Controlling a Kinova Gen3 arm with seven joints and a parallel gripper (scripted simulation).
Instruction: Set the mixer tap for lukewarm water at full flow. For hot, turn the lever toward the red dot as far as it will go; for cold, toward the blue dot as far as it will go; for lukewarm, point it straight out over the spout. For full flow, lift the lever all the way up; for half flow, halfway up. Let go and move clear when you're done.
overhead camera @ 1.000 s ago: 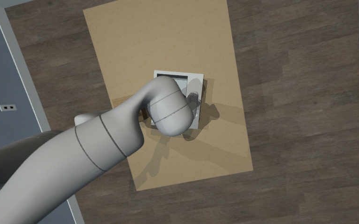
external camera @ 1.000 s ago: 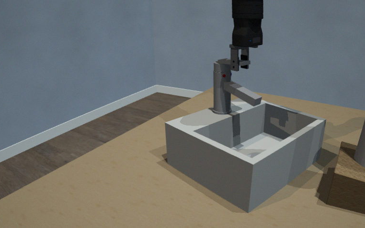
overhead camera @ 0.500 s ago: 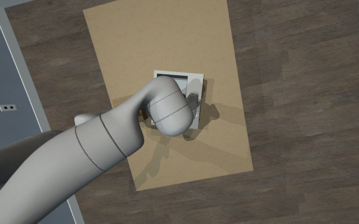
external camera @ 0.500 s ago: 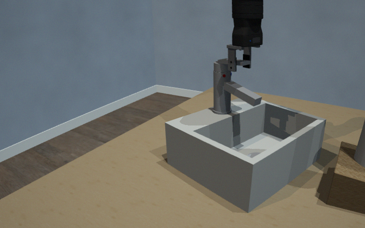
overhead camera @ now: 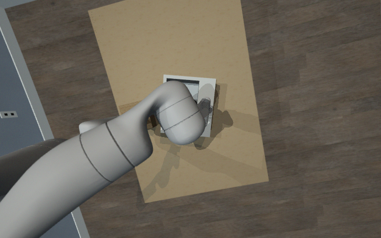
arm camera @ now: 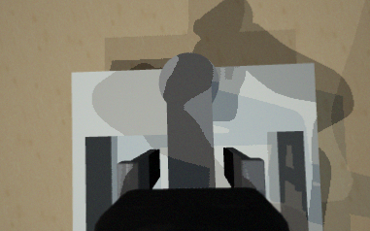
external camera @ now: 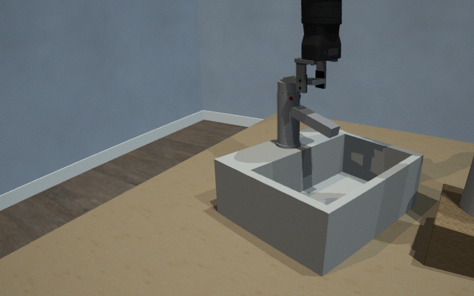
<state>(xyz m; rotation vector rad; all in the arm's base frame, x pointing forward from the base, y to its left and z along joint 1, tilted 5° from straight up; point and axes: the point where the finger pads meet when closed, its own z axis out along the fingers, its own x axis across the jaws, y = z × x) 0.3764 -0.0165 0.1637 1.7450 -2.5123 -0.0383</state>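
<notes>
My hand is 2 cm short of the flat lever and 1 cm to the left of it. From my hand the other things lie so: grey square sink: 5 cm behind, 2 cm to the left, 23 cm below; grey mixer tap: 4 cm ahead, 1 cm to the right, 5 cm below.
</notes>
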